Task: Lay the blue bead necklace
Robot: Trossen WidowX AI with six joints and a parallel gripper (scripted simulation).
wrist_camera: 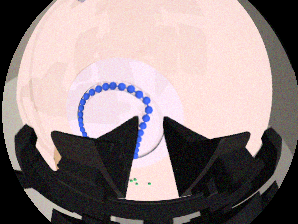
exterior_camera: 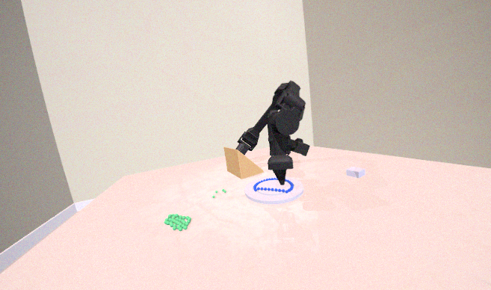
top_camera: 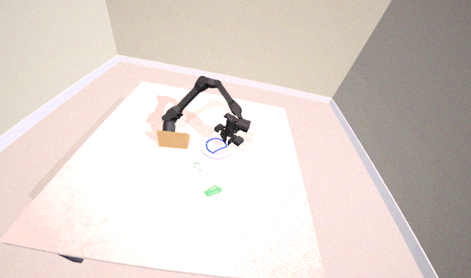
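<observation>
Right now my gripper tip is 6 cm past the round white bead board and 3 cm above it. From my gripper tip the other things lie so: small grey block: 30 cm to the left, 5 cm ahead, 3 cm below.
</observation>
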